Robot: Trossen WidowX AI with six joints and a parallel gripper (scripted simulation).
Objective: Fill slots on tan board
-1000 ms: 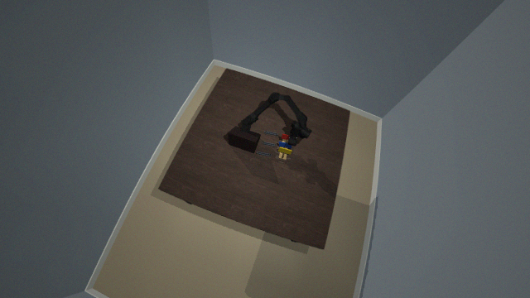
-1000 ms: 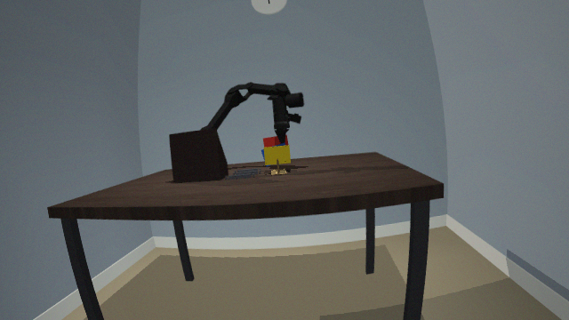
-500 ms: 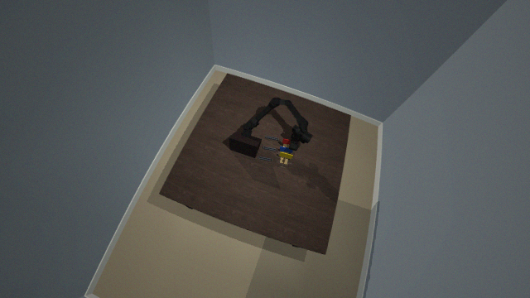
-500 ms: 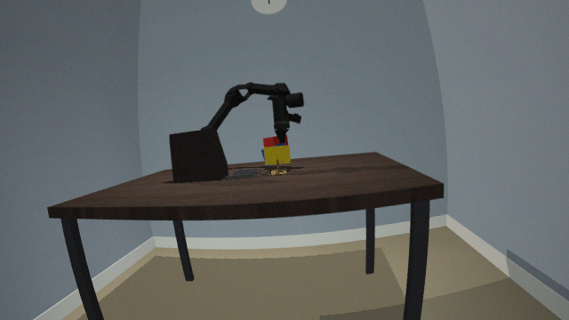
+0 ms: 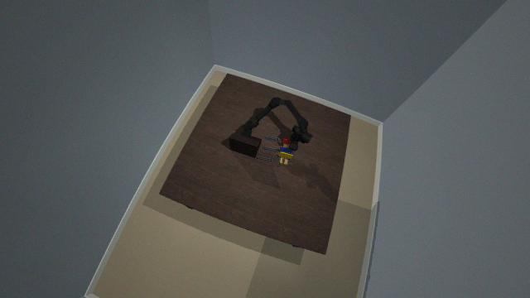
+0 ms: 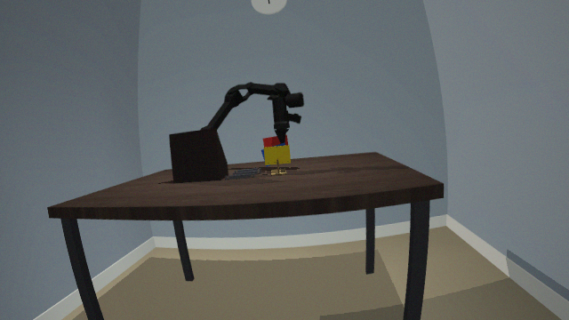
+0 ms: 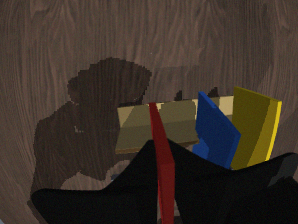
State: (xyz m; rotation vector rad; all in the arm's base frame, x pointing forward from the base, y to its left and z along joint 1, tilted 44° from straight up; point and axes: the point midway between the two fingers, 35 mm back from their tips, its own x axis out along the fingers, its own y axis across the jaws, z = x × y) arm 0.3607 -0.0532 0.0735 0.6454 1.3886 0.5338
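Right now my gripper tip is 30 mm past the red board. Round my gripper tip: yellow board: 100 mm to the right, 40 mm below, 30 mm behind; tan board: 70 mm below, 50 mm to the right, 30 mm behind; blue board: 50 mm to the right, 40 mm below, 30 mm behind.
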